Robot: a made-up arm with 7 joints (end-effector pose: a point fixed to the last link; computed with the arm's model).
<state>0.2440 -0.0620 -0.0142 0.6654 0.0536 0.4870 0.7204</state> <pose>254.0 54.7 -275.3 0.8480 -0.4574 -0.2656 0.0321</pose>
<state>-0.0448 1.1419 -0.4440 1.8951 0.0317 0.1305 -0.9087</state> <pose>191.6 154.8 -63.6 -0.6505 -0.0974 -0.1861 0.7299</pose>
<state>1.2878 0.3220 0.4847 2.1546 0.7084 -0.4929 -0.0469</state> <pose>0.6 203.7 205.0 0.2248 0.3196 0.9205 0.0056</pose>
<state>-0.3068 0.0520 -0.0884 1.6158 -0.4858 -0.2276 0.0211</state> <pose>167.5 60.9 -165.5 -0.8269 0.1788 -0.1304 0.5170</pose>
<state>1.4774 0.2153 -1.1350 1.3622 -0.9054 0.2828 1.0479</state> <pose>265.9 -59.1 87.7 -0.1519 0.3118 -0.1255 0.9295</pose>
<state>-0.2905 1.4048 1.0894 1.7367 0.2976 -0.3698 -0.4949</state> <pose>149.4 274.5 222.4 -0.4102 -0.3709 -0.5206 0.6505</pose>
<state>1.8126 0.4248 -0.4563 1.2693 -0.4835 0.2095 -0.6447</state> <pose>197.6 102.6 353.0 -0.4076 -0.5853 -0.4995 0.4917</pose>
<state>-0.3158 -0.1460 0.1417 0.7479 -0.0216 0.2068 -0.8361</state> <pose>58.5 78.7 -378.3 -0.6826 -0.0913 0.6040 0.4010</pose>
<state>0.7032 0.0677 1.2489 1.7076 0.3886 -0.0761 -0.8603</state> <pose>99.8 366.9 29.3 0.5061 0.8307 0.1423 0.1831</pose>
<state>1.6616 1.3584 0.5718 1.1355 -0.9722 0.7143 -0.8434</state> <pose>-120.9 468.3 278.4 -0.0720 -0.9581 0.2447 0.1304</pose>
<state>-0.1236 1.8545 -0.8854 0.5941 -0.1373 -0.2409 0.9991</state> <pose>49.2 549.4 48.3 -0.1751 0.5156 0.7303 0.4124</pose>
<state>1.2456 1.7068 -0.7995 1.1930 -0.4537 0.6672 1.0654</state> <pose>156.1 438.0 145.6 -0.5709 0.0069 0.5282 0.6284</pose>
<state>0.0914 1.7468 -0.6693 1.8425 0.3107 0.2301 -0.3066</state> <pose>178.3 247.8 -42.6 -0.5071 0.2212 0.0737 0.8297</pose>
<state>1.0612 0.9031 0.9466 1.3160 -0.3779 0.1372 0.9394</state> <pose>68.9 420.2 211.7 -0.7329 -0.2784 -0.2303 0.5765</pose>
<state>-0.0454 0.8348 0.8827 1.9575 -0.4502 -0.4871 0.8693</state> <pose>140.7 274.6 89.7 -0.3339 0.1499 -0.1259 0.9220</pose>
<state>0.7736 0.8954 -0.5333 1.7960 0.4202 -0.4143 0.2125</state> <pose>211.0 125.8 86.1 -0.5905 0.2295 -0.5907 0.4997</pose>
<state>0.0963 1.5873 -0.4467 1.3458 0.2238 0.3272 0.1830</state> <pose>221.2 363.2 -29.2 -0.5273 0.1972 0.3042 0.7684</pose>
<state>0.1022 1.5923 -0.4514 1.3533 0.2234 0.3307 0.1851</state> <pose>221.1 361.8 -27.8 -0.5258 0.1983 0.3036 0.7695</pose>
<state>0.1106 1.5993 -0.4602 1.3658 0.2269 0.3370 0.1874</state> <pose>220.9 359.2 -26.3 -0.5250 0.2004 0.3029 0.7697</pose>
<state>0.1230 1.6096 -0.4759 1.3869 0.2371 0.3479 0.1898</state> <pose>220.3 354.7 -24.7 -0.5254 0.2046 0.3023 0.7686</pose>
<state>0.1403 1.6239 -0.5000 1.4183 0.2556 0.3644 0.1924</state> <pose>219.1 347.9 -23.1 -0.5274 0.2113 0.3020 0.7655</pose>
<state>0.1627 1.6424 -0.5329 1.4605 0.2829 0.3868 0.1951</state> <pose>216.8 338.8 -21.5 -0.5311 0.2208 0.3025 0.7601</pose>
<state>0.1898 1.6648 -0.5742 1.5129 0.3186 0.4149 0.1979</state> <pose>213.1 327.7 -20.3 -0.5362 0.2334 0.3047 0.7518</pose>
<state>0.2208 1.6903 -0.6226 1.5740 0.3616 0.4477 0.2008</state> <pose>207.7 315.0 -19.5 -0.5427 0.2488 0.3090 0.7403</pose>
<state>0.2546 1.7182 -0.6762 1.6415 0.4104 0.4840 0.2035</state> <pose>200.6 301.4 -19.2 -0.5500 0.2666 0.3160 0.7257</pose>
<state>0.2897 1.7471 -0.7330 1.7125 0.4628 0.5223 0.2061</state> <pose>191.9 287.4 -19.4 -0.5577 0.2861 0.3257 0.7078</pose>
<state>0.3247 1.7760 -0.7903 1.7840 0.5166 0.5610 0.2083</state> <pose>181.9 273.8 -19.8 -0.5653 0.3063 0.3377 0.6875</pose>
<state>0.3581 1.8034 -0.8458 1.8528 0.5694 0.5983 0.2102</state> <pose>171.5 261.0 -20.4 -0.5723 0.3261 0.3511 0.6655</pose>
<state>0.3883 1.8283 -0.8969 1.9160 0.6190 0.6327 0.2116</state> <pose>161.2 249.5 -21.0 -0.5784 0.3446 0.3650 0.6430</pose>
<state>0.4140 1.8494 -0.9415 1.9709 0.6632 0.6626 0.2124</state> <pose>151.8 239.5 -21.5 -0.5835 0.3609 0.3781 0.6215</pose>
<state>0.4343 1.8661 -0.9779 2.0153 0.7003 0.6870 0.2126</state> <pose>143.9 231.5 -21.9 -0.5875 0.3744 0.3894 0.6025</pose>
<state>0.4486 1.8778 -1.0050 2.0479 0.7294 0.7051 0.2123</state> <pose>138.0 225.6 -22.3 -0.5906 0.3845 0.3982 0.5871</pose>
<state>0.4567 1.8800 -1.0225 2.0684 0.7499 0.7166 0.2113</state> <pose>134.3 221.0 -23.1 -0.5937 0.3927 0.4029 0.5754</pose>
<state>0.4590 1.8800 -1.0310 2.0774 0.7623 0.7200 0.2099</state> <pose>132.6 218.8 -23.7 -0.5960 0.3972 0.4047 0.5685</pose>
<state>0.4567 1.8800 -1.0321 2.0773 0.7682 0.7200 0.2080</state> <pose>132.5 218.9 -24.2 -0.5971 0.3976 0.4061 0.5661</pose>
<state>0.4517 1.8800 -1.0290 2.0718 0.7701 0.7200 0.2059</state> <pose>133.2 220.3 -24.5 -0.5971 0.3955 0.4082 0.5661</pose>
